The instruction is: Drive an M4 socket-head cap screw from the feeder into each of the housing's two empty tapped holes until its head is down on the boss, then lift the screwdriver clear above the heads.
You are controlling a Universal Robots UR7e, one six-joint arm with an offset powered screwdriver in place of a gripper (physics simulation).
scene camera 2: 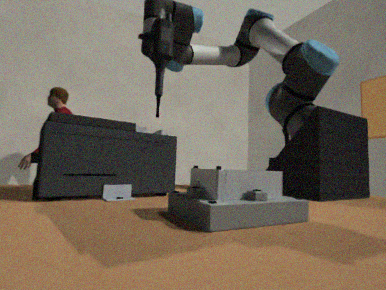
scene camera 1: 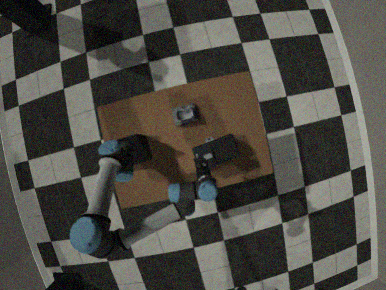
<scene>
I see a dark screw feeder (scene camera 2: 150,167).
</scene>
